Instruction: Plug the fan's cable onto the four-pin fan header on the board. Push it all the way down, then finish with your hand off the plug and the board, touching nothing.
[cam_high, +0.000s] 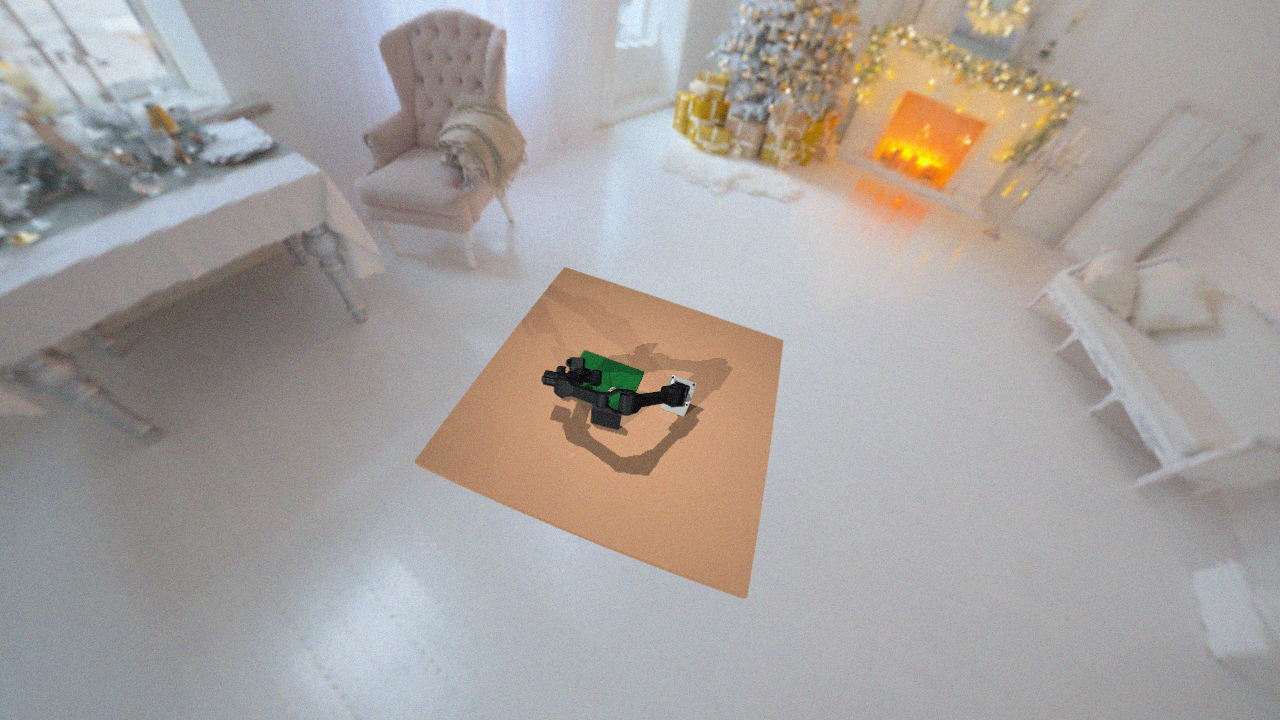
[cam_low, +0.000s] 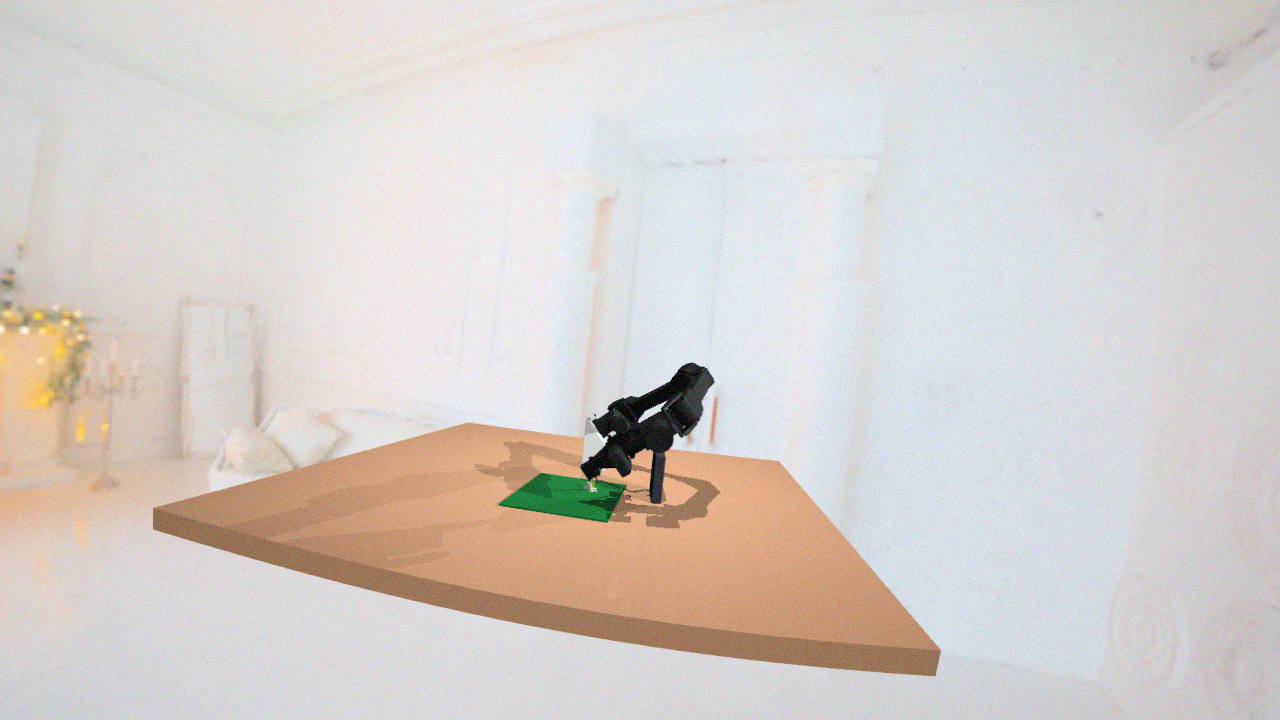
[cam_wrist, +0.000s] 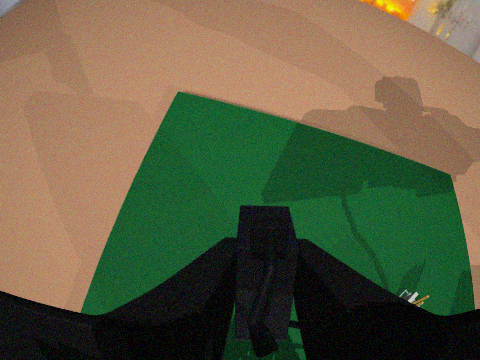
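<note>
The green board is 110 mm below my gripper tip, 70 mm behind it and 60 mm to the right of it. From my gripper tip the other things lie so: dark plug: 10 mm below; black fan: 160 mm behind, 140 mm to the left, 40 mm below.
</note>
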